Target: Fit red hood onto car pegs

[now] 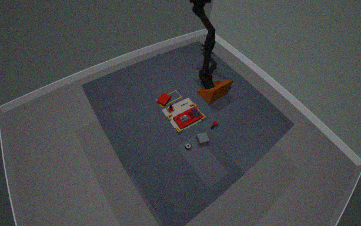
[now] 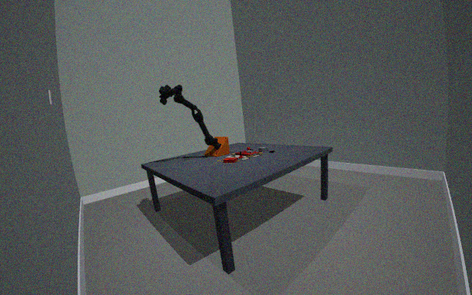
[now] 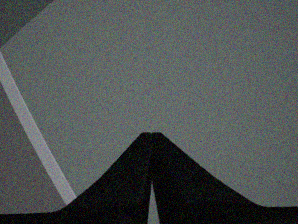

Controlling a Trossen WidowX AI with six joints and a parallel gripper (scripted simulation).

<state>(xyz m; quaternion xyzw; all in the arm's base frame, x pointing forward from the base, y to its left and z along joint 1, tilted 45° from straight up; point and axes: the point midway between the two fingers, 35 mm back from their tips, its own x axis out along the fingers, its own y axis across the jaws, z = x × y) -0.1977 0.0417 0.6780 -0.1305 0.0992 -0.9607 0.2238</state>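
Now: gripper tip 60 cm above the red hood, 53 cm short of it and 36 cm to the right of it. The rest, counted from my gripper tip: grey engine block (60 cm to the left, 59 cm below, 49 cm ahead).
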